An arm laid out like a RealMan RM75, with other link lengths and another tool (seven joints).
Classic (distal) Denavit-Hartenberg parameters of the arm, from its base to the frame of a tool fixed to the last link. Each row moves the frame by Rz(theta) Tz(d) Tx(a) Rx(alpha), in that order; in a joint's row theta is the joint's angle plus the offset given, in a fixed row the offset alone. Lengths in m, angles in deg.
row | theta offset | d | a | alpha
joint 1 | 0 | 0.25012 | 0 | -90
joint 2 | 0 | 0 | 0 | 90
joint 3 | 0 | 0.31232 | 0 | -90
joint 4 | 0 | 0 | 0 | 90
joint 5 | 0 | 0.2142 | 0 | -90
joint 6 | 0 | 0 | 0 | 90
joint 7 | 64.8 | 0.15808 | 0.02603 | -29.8
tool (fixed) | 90 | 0.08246 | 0 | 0
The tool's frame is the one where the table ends.
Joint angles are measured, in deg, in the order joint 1, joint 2, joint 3, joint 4, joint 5, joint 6, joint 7. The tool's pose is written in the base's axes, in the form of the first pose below.
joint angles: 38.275 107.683 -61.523 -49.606 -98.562 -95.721 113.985
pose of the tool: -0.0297, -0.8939, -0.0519, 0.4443, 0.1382, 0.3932, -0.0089
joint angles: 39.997 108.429 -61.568 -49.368 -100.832 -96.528 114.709
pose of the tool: -0.0300, -0.9006, -0.0336, 0.4324, 0.1315, 0.3919, -0.0185
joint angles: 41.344 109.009 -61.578 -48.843 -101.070 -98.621 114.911
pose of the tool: -0.0288, -0.8997, -0.0067, 0.4354, 0.1220, 0.3847, -0.0225
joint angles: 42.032 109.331 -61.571 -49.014 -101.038 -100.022 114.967
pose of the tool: -0.0240, -0.8988, 0.0096, 0.4376, 0.1157, 0.3796, -0.0234
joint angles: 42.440 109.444 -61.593 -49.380 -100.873 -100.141 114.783
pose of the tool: -0.0162, -0.8982, 0.0126, 0.4390, 0.1113, 0.3794, -0.0232
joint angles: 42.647 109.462 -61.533 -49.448 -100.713 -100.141 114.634
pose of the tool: -0.0125, -0.8975, 0.0131, 0.4406, 0.1092, 0.3798, -0.0227
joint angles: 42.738 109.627 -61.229 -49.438 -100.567 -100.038 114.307
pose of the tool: -0.0092, -0.8958, 0.0116, 0.4442, 0.1075, 0.3804, -0.0224
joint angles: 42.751 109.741 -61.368 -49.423 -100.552 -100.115 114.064
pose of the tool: -0.0074, -0.8957, 0.0140, 0.4443, 0.1072, 0.3792, -0.0236
